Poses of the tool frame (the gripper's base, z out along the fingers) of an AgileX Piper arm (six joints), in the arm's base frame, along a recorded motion.
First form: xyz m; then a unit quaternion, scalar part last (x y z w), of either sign.
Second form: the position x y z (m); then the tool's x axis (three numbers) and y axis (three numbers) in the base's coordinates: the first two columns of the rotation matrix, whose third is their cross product. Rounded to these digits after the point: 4 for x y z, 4 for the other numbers.
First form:
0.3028, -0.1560, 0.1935, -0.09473, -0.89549, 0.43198, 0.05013
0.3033, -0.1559, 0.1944, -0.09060, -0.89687, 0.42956, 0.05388
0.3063, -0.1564, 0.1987, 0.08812, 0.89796, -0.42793, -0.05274
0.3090, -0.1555, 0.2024, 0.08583, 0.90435, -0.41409, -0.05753
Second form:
0.3028, -0.1560, 0.1935, -0.9770, 0.2130, 0.0079, 0.1263, 0.6088, -0.7832
0.3033, -0.1559, 0.1944, -0.9778, 0.2088, 0.0188, 0.1162, 0.6145, -0.7803
0.3063, -0.1564, 0.1987, -0.9789, 0.2034, 0.0193, 0.1131, 0.6182, -0.7778
0.3090, -0.1555, 0.2024, -0.9786, 0.2029, 0.0330, 0.1076, 0.6423, -0.7588

